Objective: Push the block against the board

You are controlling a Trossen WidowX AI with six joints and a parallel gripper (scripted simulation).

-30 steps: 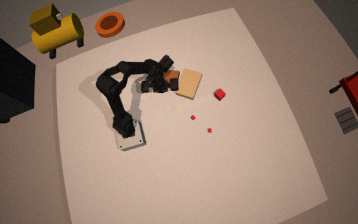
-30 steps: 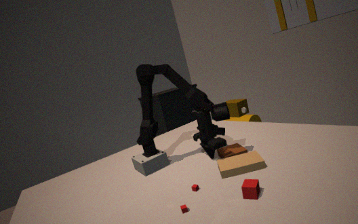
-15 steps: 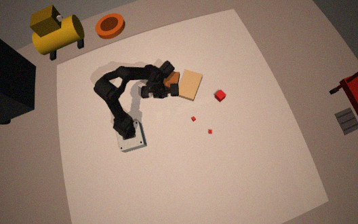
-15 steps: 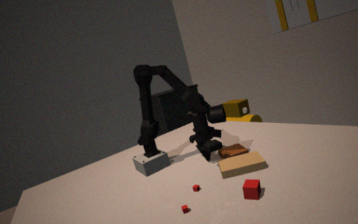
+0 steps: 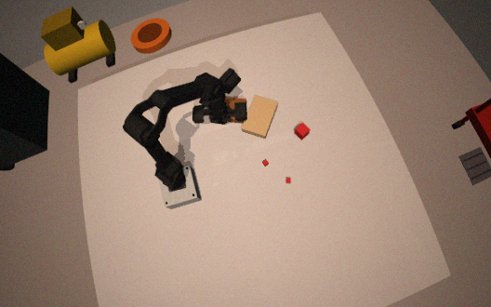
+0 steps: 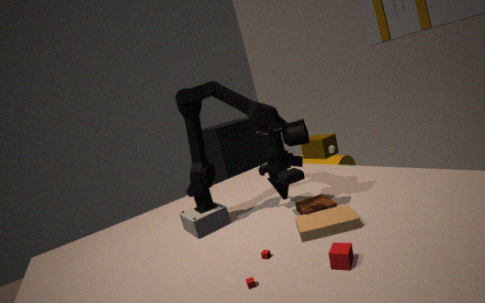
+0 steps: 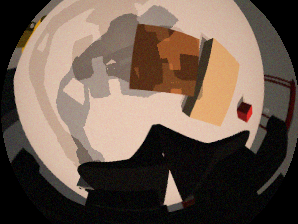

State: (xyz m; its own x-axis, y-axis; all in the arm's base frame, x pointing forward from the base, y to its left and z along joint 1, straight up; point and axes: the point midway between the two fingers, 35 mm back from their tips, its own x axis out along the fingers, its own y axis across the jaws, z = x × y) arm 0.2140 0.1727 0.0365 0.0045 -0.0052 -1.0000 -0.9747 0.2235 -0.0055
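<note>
The square block is 5 cm ahead of my gripper tip, 7 cm to the left of it and 5 cm below it. Round my gripper tip: tan board (14 cm ahead, 1 cm to the left, 5 cm below); red cube (28 cm ahead, 9 cm to the right, 4 cm below).
</note>
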